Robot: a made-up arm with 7 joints. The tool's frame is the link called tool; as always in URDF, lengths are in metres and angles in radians.
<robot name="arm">
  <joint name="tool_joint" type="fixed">
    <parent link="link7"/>
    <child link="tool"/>
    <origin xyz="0 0 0" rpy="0 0 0"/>
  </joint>
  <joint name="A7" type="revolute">
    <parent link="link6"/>
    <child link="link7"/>
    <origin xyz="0 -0.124 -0.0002" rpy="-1.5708 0 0"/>
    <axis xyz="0 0 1"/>
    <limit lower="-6.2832" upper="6.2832" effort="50" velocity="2.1"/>
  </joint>
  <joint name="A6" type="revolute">
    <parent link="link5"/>
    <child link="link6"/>
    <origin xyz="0 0.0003 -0.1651" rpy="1.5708 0 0"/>
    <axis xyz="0 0 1"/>
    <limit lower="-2.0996" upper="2.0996" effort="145" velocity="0.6"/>
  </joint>
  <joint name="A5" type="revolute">
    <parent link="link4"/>
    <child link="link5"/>
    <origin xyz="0 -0.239 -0.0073" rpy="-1.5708 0 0"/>
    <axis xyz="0 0 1"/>
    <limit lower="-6.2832" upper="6.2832" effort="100" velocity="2.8"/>
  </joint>
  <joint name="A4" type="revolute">
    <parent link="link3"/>
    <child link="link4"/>
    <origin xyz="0 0.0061 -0.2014" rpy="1.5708 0 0"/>
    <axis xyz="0 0 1"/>
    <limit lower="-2.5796" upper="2.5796" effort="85" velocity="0.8"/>
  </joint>
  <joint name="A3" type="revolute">
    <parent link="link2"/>
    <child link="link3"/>
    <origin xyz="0 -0.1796 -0.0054" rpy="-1.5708 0 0"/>
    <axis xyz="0 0 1"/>
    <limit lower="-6.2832" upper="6.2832" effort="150" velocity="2.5"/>
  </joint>
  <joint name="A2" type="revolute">
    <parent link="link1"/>
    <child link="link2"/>
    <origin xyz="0 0.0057 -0.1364" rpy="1.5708 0 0"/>
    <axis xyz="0 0 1"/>
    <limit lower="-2.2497" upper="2.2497" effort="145" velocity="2.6"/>
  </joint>
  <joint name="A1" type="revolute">
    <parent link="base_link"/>
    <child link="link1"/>
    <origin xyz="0 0 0.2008" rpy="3.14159 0 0"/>
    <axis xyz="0 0 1"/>
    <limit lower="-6.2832" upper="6.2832" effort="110" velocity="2"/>
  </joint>
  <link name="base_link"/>
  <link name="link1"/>
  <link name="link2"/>
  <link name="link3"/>
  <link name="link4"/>
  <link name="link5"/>
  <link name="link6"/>
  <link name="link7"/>
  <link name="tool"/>
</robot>
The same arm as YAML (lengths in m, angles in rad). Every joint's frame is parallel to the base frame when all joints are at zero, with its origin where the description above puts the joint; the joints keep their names.
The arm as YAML. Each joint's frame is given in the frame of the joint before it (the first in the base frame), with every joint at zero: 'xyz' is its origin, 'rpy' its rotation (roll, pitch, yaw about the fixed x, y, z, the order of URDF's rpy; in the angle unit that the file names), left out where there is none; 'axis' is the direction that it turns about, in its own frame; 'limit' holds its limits. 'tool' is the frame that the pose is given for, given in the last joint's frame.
units:
  length: m
  angle: rad
joints:
  - name: A1
    type: revolute
    origin:
      xyz: [0.0, 0.0, 0.2008]
    axis: [0.0, 0.0, -1.0]
    limit:
      lower: -6.2832
      upper: 6.2832
  - name: A2
    type: revolute
    origin:
      xyz: [0.0, -0.0057, 0.1364]
    axis: [0.0, 1.0, 0.0]
    limit:
      lower: -2.2497
      upper: 2.2497
  - name: A3
    type: revolute
    origin:
      xyz: [0.0, -0.0054, 0.1796]
    axis: [0.0, 0.0, -1.0]
    limit:
      lower: -6.2832
      upper: 6.2832
  - name: A4
    type: revolute
    origin:
      xyz: [0.0, -0.0061, 0.2014]
    axis: [0.0, 1.0, 0.0]
    limit:
      lower: -2.5796
      upper: 2.5796
  - name: A5
    type: revolute
    origin:
      xyz: [0.0, -0.0073, 0.239]
    axis: [0.0, 0.0, -1.0]
    limit:
      lower: -6.2832
      upper: 6.2832
  - name: A6
    type: revolute
    origin:
      xyz: [0.0, -0.0003, 0.1651]
    axis: [0.0, 1.0, 0.0]
    limit:
      lower: -2.0996
      upper: 2.0996
  - name: A7
    type: revolute
    origin:
      xyz: [0.0, -0.0002, 0.124]
    axis: [0.0, 0.0, -1.0]
    limit:
      lower: -6.2832
      upper: 6.2832
tool:
  origin:
    xyz: [0.0, 0.0, 0.0]
    rpy: [3.1416, 0.0, 0.0]

